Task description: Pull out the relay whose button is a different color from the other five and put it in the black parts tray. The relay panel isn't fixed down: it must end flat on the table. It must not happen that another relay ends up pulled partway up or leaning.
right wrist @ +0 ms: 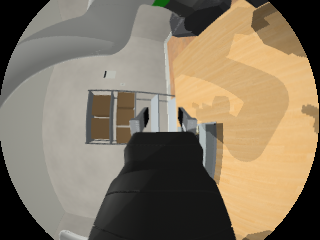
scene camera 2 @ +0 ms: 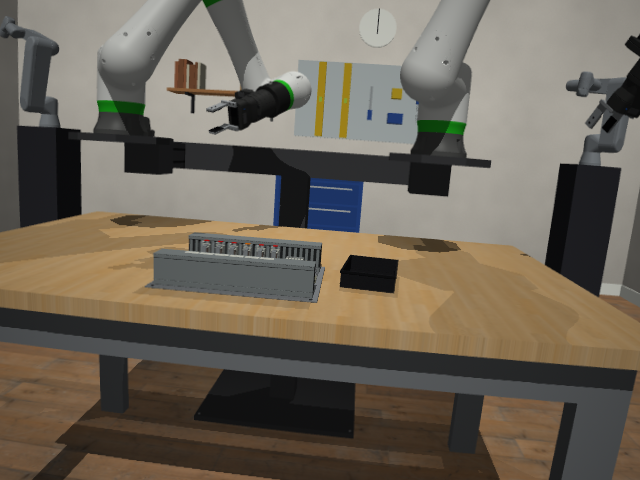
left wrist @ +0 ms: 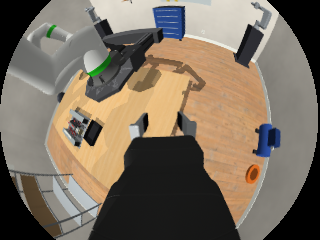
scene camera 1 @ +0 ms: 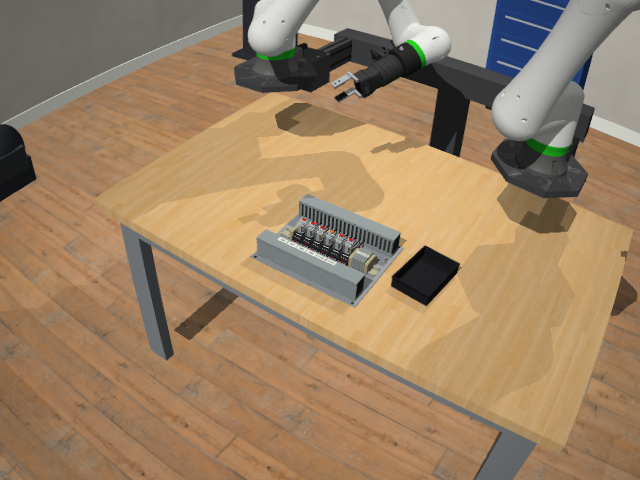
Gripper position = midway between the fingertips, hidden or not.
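There's a grey relay panel [scene camera 1: 329,271] here, and you'd also find that panel in scene camera 2 [scene camera 2: 290,277] and in the right wrist view [right wrist: 205,132]. I can see a black parts tray [scene camera 1: 428,271] as well, and the tray shows in scene camera 2 [scene camera 2: 359,272] too, but the right wrist view does not show the tray, which is hidden by my right gripper. That right gripper [scene camera 2: 210,121] of mine is visible in scene camera 1 [scene camera 1: 334,93] and in the right wrist view [right wrist: 163,113] too, and I can see my left gripper [left wrist: 162,118].
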